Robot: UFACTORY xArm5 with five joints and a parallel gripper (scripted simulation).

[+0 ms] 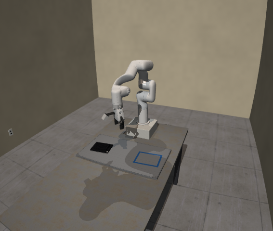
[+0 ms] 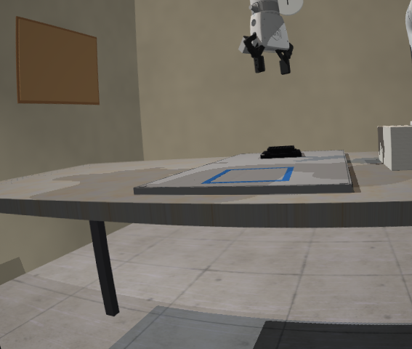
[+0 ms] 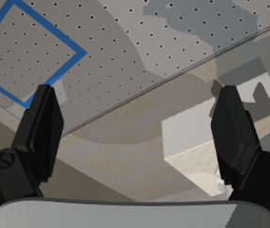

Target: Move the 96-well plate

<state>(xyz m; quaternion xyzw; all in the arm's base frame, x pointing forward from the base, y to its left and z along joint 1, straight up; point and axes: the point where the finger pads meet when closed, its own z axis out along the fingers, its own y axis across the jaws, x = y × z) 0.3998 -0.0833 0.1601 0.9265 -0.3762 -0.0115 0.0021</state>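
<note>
My hand is 22 cm above the black 96-well plate and 18 cm to the left of it. Also, from my hand: black plate nest N1: 24 cm below, 18 cm to the right.
</note>
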